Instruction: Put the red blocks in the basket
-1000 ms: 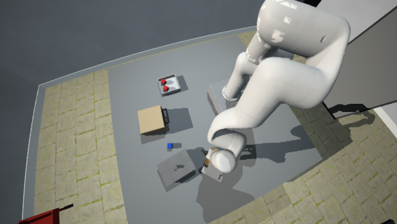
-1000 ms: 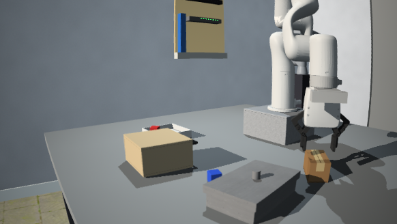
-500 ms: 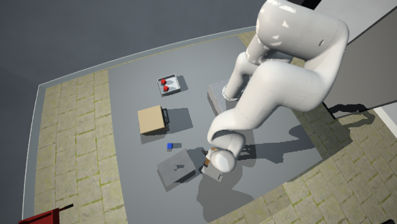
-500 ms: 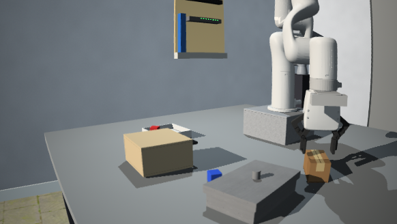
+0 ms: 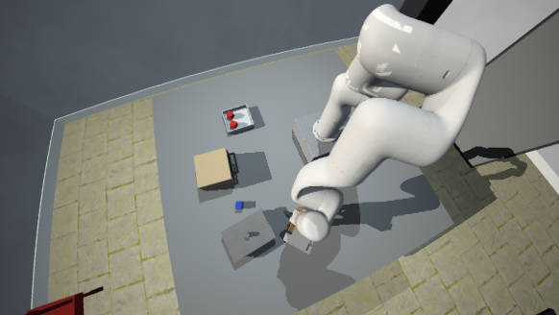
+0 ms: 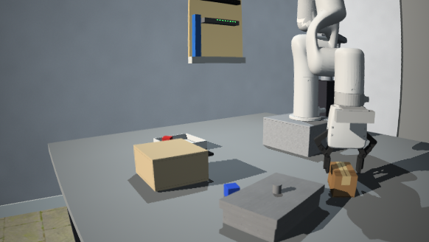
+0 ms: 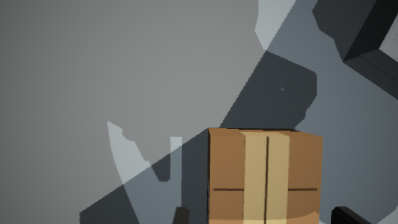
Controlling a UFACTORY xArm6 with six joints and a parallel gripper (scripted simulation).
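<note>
Right now my hand is 2 cm above the cardboard box. The rest, counted from my hand: blue block: 25 cm ahead, 11 cm to the right, 4 cm below; then knobbed lid: 22 cm ahead, 2 cm to the left, 1 cm below; then green block: 4 cm below, 2 cm to the right, 1 cm behind.
</note>
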